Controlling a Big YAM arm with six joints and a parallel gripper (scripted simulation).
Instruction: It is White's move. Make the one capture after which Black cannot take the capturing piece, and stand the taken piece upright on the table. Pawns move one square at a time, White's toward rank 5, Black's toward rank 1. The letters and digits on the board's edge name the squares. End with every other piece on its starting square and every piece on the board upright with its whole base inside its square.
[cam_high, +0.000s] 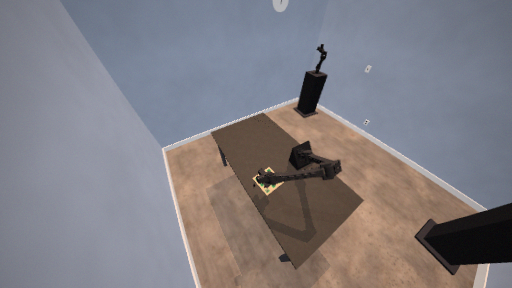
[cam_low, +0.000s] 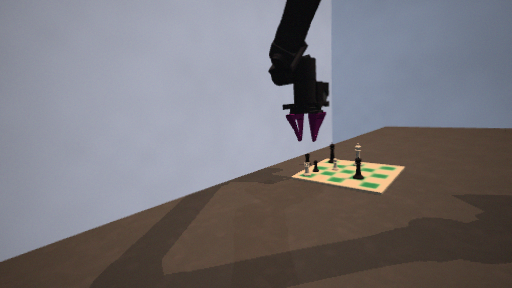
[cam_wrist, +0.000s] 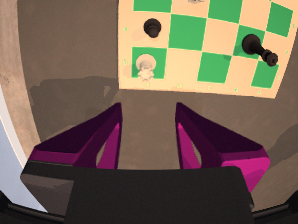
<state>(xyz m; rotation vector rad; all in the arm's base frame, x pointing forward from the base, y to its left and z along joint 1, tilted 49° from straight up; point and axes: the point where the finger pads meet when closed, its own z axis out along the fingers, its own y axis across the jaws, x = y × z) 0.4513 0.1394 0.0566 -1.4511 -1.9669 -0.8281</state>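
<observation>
The white pawn lies 3 cm behind my hand, 8 cm to the right of it and 9 cm below it. Also, from my hand: tall white piece 5 cm behind, 16 cm to the right, 7 cm below; then chessboard 6 cm behind, 9 cm to the right, 10 cm below; then tall black piece 3 cm ahead, 14 cm to the right, 7 cm below.
</observation>
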